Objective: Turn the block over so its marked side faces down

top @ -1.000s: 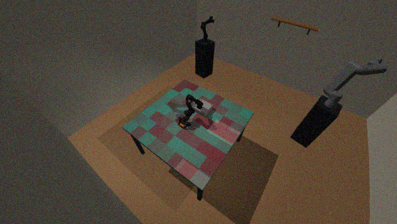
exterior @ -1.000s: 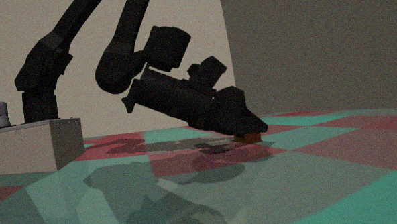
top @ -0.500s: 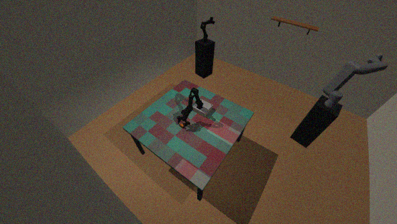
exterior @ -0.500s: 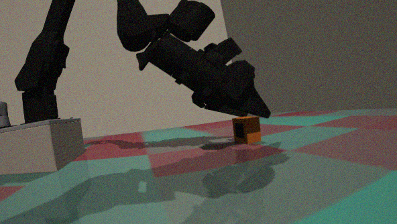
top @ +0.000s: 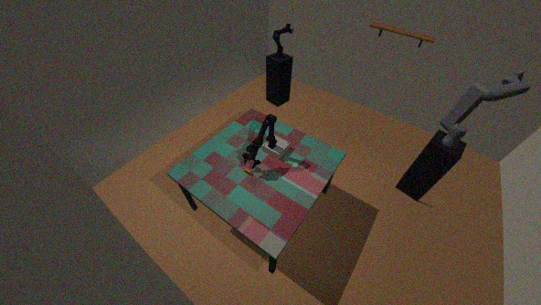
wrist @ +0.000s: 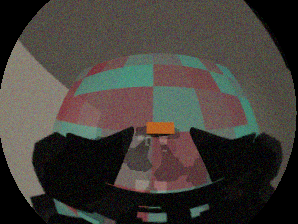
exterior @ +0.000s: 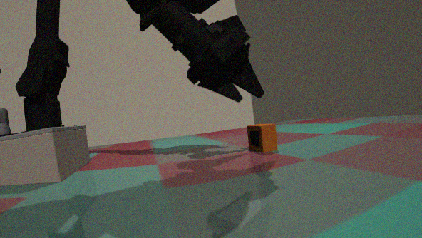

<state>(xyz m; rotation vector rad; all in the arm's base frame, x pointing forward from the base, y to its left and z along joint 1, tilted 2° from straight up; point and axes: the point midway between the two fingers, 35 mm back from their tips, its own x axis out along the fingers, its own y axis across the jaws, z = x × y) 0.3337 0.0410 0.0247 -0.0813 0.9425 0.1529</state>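
Now: gripper tip 6 cm above the orange block.
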